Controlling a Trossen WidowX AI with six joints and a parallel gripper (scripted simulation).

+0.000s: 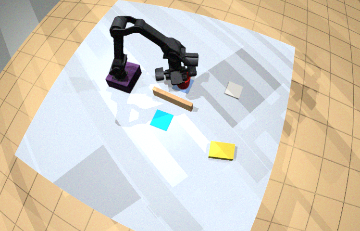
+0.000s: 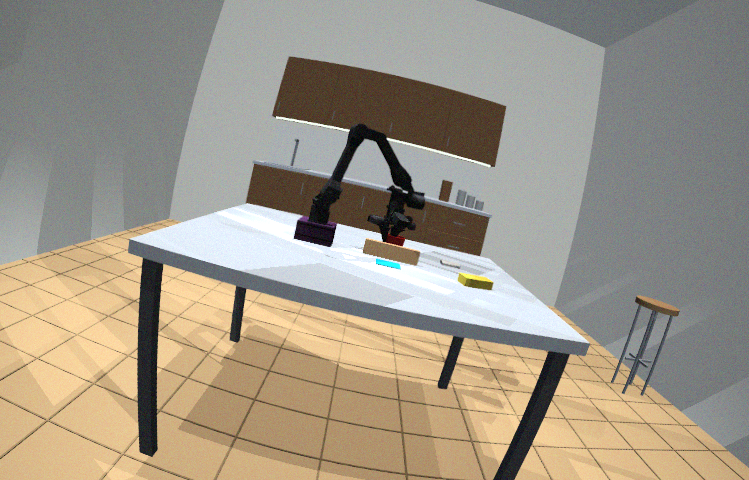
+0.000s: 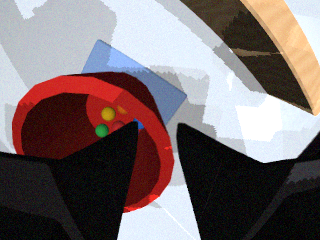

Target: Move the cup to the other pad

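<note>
The light blue pad lies 3 cm ahead of my gripper tip, 2 cm to the left of it and 5 cm below it. Round my gripper tip: cyan pad (2 cm ahead, 20 cm to the right, 5 cm below); then red cup (3 cm ahead, 2 cm to the left); then wooden bar (2 cm ahead, 9 cm to the right, 2 cm below).
</note>
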